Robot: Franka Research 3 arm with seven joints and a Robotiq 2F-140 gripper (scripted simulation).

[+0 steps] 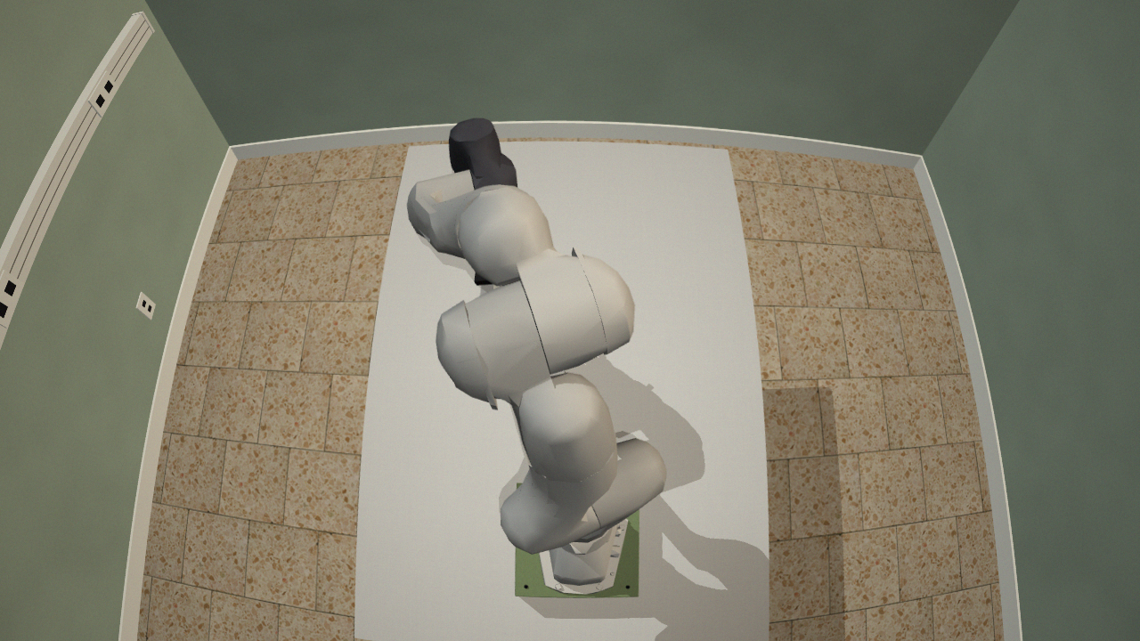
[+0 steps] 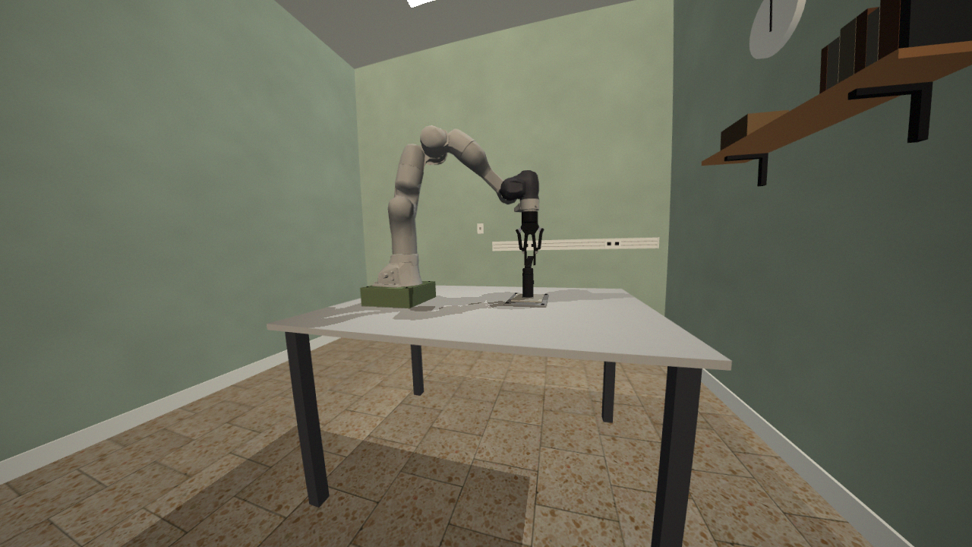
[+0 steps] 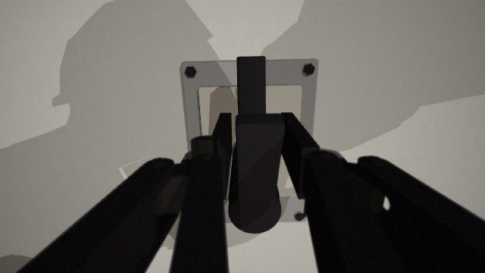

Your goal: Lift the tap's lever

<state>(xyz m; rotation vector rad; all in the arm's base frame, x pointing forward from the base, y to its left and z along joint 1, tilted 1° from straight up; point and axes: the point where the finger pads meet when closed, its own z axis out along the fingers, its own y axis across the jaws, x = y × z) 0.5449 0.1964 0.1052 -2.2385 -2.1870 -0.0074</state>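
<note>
My gripper is now 3 cm to the left of the dark lever and 2 cm above it. Also, from my hand: tap 5 cm to the right, 7 cm below; plate 8 cm to the right, 18 cm below.
</note>
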